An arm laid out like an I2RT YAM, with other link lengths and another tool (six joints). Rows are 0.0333 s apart.
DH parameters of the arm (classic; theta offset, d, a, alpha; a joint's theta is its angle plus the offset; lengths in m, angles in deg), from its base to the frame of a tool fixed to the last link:
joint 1: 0 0.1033 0.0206 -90
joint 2: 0 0 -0.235 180
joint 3: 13.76 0 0.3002 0
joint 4: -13.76 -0.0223 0.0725 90
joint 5: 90 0.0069 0 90
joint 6: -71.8 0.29 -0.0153 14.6
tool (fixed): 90 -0.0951 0 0
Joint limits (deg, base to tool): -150..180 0..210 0..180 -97..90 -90..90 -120..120
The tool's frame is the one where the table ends.
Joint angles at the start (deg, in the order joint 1, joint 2, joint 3, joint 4, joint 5, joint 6):
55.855, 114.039, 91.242, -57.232, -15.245, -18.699
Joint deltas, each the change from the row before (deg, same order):
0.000, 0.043, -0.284, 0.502, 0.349, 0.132
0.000, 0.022, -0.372, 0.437, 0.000, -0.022
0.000, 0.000, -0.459, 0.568, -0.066, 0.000
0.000, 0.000, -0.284, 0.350, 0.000, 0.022
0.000, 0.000, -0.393, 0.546, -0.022, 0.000
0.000, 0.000, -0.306, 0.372, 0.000, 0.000
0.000, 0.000, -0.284, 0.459, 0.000, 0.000
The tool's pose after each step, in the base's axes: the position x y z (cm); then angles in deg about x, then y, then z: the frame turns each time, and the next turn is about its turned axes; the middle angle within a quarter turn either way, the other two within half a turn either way. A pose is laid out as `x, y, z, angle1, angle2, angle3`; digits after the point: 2 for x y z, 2 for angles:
20.48, 39.10, -0.07, -154.87, -18.80, 35.31
20.48, 39.09, -0.27, -154.85, -18.78, 35.28
20.47, 39.11, -0.50, -154.73, -18.78, 35.27
20.47, 39.12, -0.64, -154.67, -18.75, 35.27
20.48, 39.15, -0.84, -154.54, -18.69, 35.24
20.48, 39.15, -0.99, -154.49, -18.65, 35.22
20.51, 39.19, -1.13, -154.36, -18.56, 35.18

